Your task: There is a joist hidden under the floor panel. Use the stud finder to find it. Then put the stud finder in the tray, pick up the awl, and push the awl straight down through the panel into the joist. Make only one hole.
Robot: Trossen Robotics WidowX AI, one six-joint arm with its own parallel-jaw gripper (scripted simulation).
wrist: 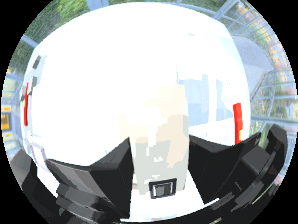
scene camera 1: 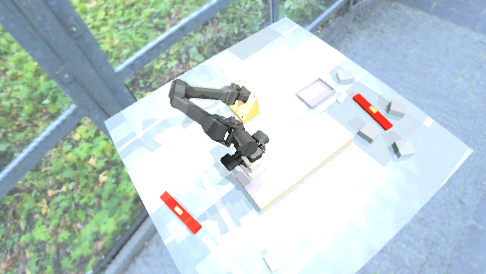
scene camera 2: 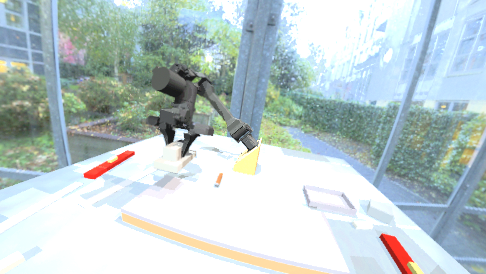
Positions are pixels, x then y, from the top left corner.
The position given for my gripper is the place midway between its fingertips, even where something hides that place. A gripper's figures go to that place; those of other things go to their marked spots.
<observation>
My gripper (scene camera 2: 175, 155): 0.48 m from the lens. A stud finder (scene camera 2: 171, 161) is 0.45 m from the lens.
</observation>
